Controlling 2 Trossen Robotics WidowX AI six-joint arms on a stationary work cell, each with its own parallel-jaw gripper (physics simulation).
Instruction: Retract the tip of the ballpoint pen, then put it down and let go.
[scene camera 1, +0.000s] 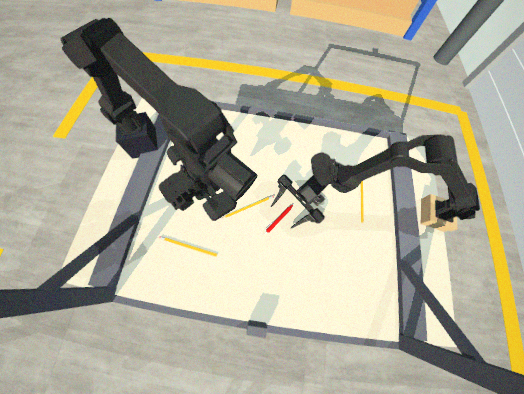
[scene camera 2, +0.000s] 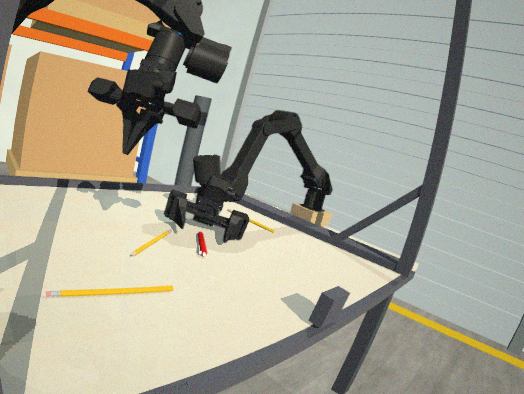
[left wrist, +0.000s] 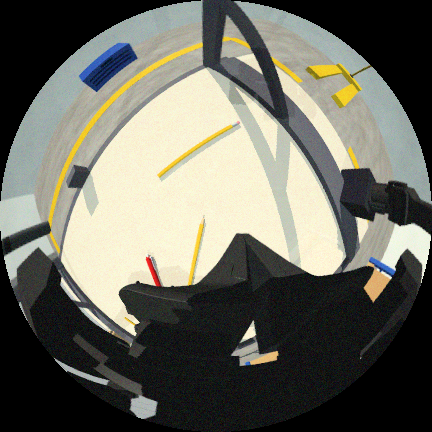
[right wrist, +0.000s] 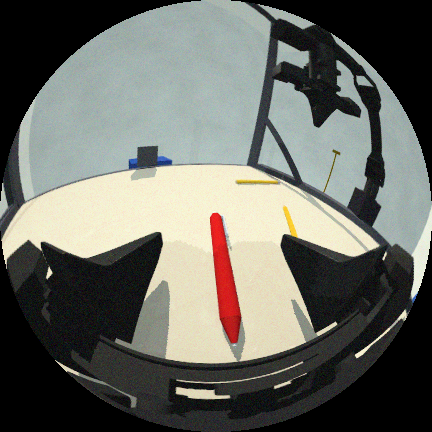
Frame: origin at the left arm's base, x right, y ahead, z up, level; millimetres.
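Seen in the pictures: left gripper, fingertip midpoint: (scene camera 1: 200, 194) (scene camera 2: 125, 154) (left wrist: 240, 238) (right wrist: 316, 126); right gripper, fingertip midpoint: (scene camera 1: 280, 217) (scene camera 2: 204, 234) (left wrist: 152, 283) (right wrist: 224, 240); left arm's base at its link origin: (scene camera 1: 131, 126) (left wrist: 372, 195); right arm's base at its link origin: (scene camera 1: 443, 211) (scene camera 2: 312, 208).
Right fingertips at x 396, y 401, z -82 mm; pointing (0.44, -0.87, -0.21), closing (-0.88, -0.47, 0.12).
Pixels of each thing's middle, then the offset from my right fingertips to it. Level surfaces: height alone.
- red ballpoint pen at the middle of its body: (right wrist: 222, 258) (scene camera 2: 201, 242) (left wrist: 156, 279) (scene camera 1: 279, 218) dx -3, dy -1, dz -18 mm
- pale table at its surface level: dz -25 mm
- yellow pencil at the middle of its body: (right wrist: 292, 232) (scene camera 2: 152, 241) (left wrist: 194, 259) (scene camera 1: 247, 207) dx -65, dy -90, dz -21 mm
- third pencil at the middle of its body: (scene camera 2: 249, 220) (scene camera 1: 362, 196) dx -3, dy +306, dz -21 mm
- dark block at the middle of its body: (scene camera 2: 329, 306) (right wrist: 146, 155) (left wrist: 76, 176) (scene camera 1: 256, 328) dx +278, dy -152, dz +7 mm
The red ballpoint pen (scene camera 1: 279, 218) (scene camera 2: 201, 244) (left wrist: 153, 271) (right wrist: 224, 270) lies on the pale table (scene camera 1: 325, 280) (scene camera 2: 240, 310). In the right wrist view its cone end is nearest the camera, with a tiny pale speck at its end; whether the tip is out is too small to tell. The silver clip shows along its far part. My right gripper (scene camera 1: 282, 216) (scene camera 2: 203, 234) (right wrist: 224, 240) is wide open and empty, its fingers apart on either side of the pen, touching neither side. My left gripper (scene camera 2: 128, 151) (left wrist: 240, 238) (right wrist: 316, 126) is shut and empty, high above the table.
One yellow pencil (scene camera 1: 248, 206) (scene camera 2: 150, 243) (left wrist: 198, 250) lies near the pen. Another pencil (scene camera 1: 190, 246) (scene camera 2: 115, 291) (left wrist: 195, 148) lies farther off, and a third pencil (scene camera 1: 362, 202) (scene camera 2: 261, 225) lies beyond my right gripper. A dark block (scene camera 1: 257, 328) (scene camera 2: 330, 306) stands at the table edge.
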